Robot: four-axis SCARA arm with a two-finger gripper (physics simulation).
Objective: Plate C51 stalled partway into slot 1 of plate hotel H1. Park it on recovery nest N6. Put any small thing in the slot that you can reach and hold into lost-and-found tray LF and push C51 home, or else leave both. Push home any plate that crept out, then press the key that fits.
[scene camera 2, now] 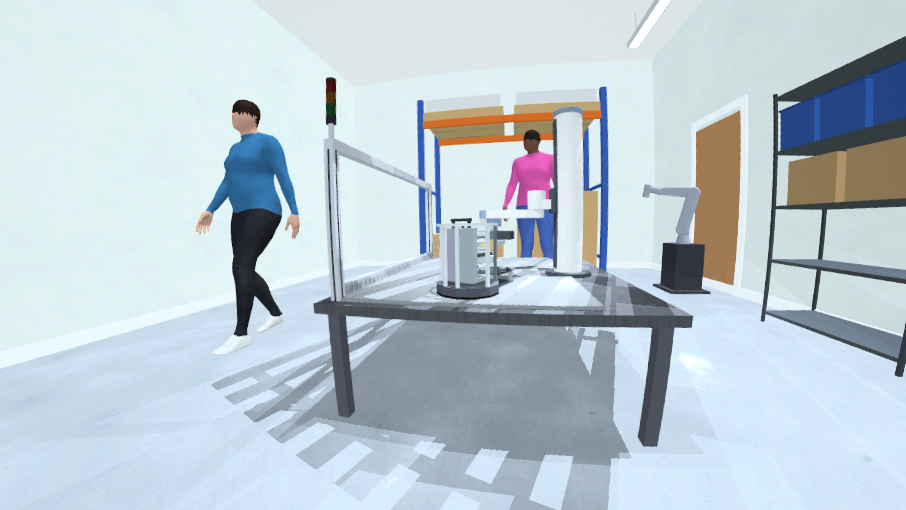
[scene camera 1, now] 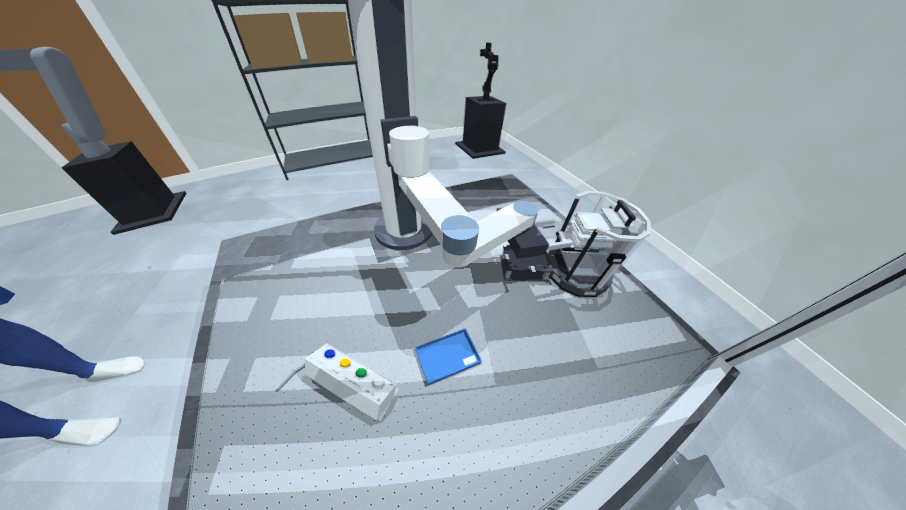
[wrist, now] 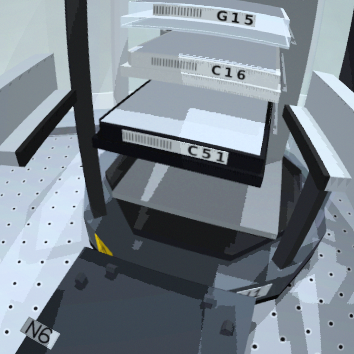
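Seen in the pictures: gripper, between the fingertips: [scene camera 2: 484, 243] [scene camera 1: 562, 232] [wrist: 179, 78]; arm's base, origin of its link: [scene camera 2: 567, 274] [scene camera 1: 404, 229].
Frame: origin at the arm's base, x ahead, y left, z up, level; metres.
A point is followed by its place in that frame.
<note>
Plate C51 [wrist: 150, 112] @(y 0.441, x 0.427, z 0.168 m), with a black rim and grey top, sticks out of plate hotel H1 [scene camera 1: 580, 288] @(y 0.435, x 0.575, z 0.052 m) [scene camera 2: 467, 290] @(y 0.645, x 0.475, z 0.047 m) [wrist: 175, 265] @(y 0.425, x 0.443, z 0.053 m) in the wrist view, further toward the camera than the plates above. Plates C16 [wrist: 200, 50] @(y 0.463, x 0.456, z 0.196 m) and G15 [wrist: 210, 17] @(y 0.443, x 0.454, z 0.218 m) sit above it. No small thing shows in the slot. My gripper [wrist: 179, 78] @(y 0.405, x 0.435, z 0.199 m) is open and empty, one finger off each side of C51, touching neither side. Recovery nest N6 [wrist: 125, 310] @(y 0.381, x 0.405, z 0.073 m) [scene camera 1: 526, 269] @(y 0.295, x 0.440, z 0.073 m) is dark and bare where it shows, in front of the hotel. Blue tray LF [scene camera 1: 446, 357] @(y -0.066, x 0.577, z 0.015 m) shows no contents.
The white key box [scene camera 1: 348, 389] @(y -0.314, x 0.579, z 0.088 m) has blue [scene camera 1: 329, 353] @(y -0.343, x 0.474, z 0.083 m), yellow [scene camera 1: 344, 363] @(y -0.312, x 0.514, z 0.085 m), green [scene camera 1: 360, 372] @(y -0.281, x 0.550, z 0.084 m) and white [scene camera 1: 378, 382] @(y -0.248, x 0.589, z 0.083 m) keys. Dark upright posts [wrist: 86, 115] @(y 0.482, x 0.386, z 0.148 m) [wrist: 302, 230] @(y 0.409, x 0.525, z 0.098 m) stand at the hotel's front. The arm column [scene camera 1: 393, 190] @(y -0.036, x 0.065, z 0.238 m) [scene camera 2: 568, 196] @(y 0.073, x 0.016, z 0.425 m) stands behind. A guard frame [scene camera 2: 332, 221] @(y 0.700, x 0.976, z 0.307 m) edges the table.
</note>
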